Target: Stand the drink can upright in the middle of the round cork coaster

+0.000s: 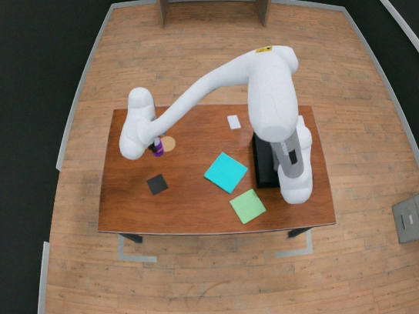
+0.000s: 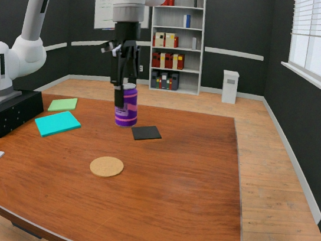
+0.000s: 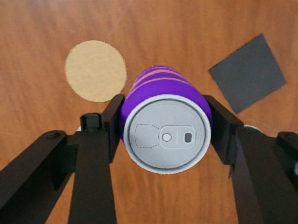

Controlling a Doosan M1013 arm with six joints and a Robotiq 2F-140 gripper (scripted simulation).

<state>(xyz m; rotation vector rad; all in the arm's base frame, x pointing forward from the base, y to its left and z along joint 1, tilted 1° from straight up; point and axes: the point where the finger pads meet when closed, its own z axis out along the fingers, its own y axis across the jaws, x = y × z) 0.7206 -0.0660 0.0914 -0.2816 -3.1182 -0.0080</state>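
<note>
The round cork coaster lies 200 mm below my hand, 100 mm to the right of it and 30 mm behind it. From my hand the other things lie so: black square coaster: 200 mm below, 160 mm to the left, 20 mm ahead; purple drink can: 40 mm below; cyan pad: 370 mm behind, 200 mm below, 110 mm to the left.
</note>
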